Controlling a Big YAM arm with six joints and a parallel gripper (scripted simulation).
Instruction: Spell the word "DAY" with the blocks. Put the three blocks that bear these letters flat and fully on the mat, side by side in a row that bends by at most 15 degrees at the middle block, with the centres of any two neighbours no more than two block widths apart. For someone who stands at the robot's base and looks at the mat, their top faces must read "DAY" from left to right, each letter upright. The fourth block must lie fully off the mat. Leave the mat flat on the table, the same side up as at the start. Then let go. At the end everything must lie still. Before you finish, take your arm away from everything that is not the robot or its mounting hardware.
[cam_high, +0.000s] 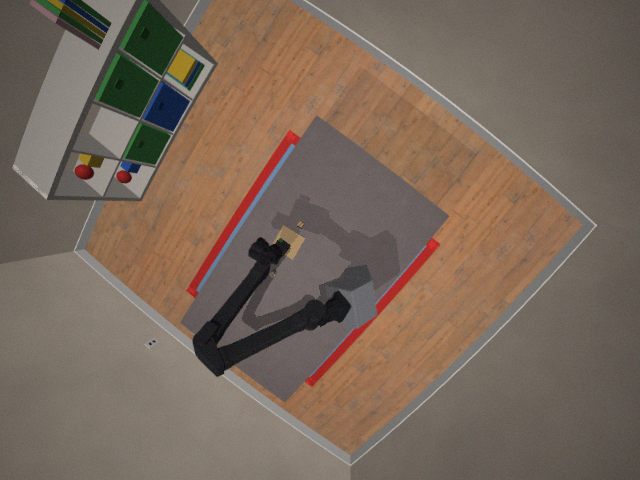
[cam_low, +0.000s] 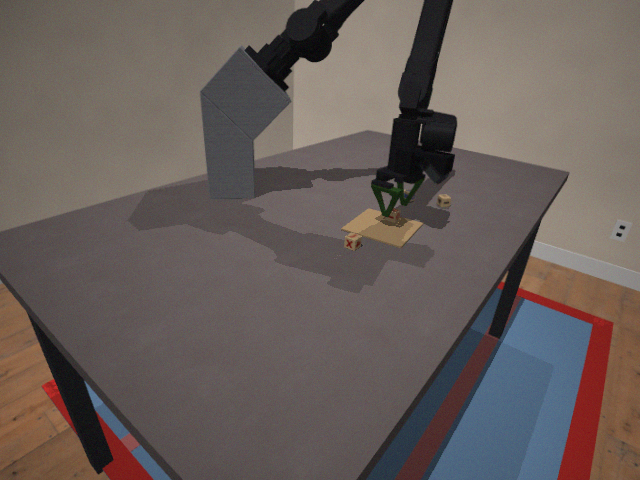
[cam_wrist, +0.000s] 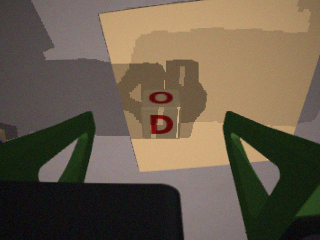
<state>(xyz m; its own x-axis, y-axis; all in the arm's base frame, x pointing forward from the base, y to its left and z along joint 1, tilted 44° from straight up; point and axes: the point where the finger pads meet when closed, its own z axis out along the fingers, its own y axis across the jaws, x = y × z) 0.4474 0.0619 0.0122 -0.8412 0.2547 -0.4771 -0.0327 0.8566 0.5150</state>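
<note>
My hand is 40 mm to the left of the tan mat and 30 mm above it. From my hand the other things lie so: wooden block (170 mm to the right, 20 mm below, 10 mm ahead).
</note>
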